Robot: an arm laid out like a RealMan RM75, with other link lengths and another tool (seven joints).
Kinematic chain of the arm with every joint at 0, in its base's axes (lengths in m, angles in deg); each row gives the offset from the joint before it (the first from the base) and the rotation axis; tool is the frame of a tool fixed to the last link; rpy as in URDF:
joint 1: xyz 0 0 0.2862 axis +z
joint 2: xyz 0 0 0 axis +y
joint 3: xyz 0 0 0.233 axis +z
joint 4: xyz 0 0 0 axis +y
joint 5: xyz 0 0 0.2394 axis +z
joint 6: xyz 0 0 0 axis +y
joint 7: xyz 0 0 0.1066 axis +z
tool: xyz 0.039 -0.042 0.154 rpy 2.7 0 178.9
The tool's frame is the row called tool.
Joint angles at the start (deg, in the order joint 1, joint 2, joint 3, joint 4, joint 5, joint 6, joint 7): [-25.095, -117.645, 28.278, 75.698, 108.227, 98.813, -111.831]
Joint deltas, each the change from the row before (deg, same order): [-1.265, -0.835, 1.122, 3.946, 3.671, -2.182, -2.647]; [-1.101, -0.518, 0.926, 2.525, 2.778, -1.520, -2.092]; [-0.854, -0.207, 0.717, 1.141, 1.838, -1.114, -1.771]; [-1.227, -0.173, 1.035, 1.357, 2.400, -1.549, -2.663]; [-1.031, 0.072, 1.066, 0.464, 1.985, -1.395, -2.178]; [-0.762, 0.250, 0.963, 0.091, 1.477, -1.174, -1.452]
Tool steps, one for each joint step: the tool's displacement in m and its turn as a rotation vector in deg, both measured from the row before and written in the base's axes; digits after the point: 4 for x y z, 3 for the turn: [0.0055, 0.0103, 0.0015, 0.918, 3.240, 1.738]; [0.0048, 0.0077, 0.0011, 0.636, 2.121, 1.263]; [0.0025, 0.0060, 0.0000, 0.243, 0.928, 1.158]; [0.0040, 0.0083, 0.0008, 0.412, 0.984, 1.618]; [0.0019, 0.0075, -0.0007, 0.149, 0.688, 1.469]; [0.0011, 0.0060, -0.0003, 0.175, 0.726, 1.005]
